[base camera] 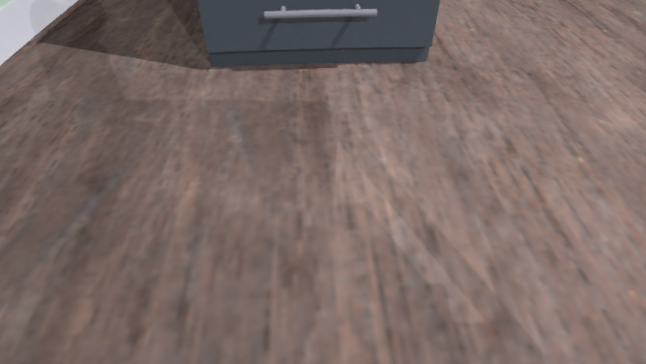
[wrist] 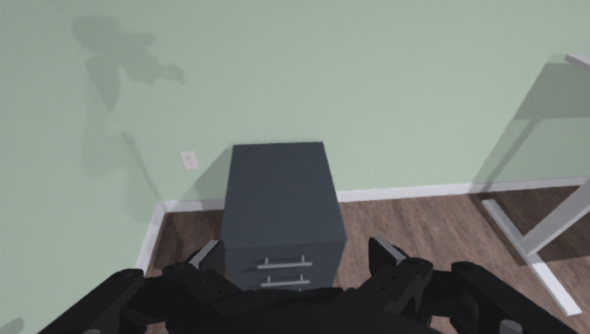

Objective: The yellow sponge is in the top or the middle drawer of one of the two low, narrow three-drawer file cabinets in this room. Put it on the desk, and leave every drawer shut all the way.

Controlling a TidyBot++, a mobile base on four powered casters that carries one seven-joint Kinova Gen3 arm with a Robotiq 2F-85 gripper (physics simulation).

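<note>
A dark grey file cabinet (base camera: 320,35) (wrist: 280,195) stands against the green wall, ahead of the base. In the wrist view its top drawer handle (wrist: 284,265) and middle drawer handle (wrist: 285,283) show, and these drawers look shut; the part below is hidden behind the gripper. In the base view its lowest drawer handle (base camera: 320,13) shows. My gripper (wrist: 296,255) is open and empty, its fingers to either side of the cabinet's front in the wrist view. The desk shows in part at the right, with its top's corner (wrist: 580,62) and a white leg (wrist: 560,217). The yellow sponge does not show.
The desk's white foot (wrist: 547,277) runs along the floor right of the cabinet. A wall corner with white baseboard (wrist: 151,240) lies close on the cabinet's left. A wall outlet (wrist: 189,160) is left of the cabinet. Wood floor (base camera: 320,200) stretches between the base and the cabinet.
</note>
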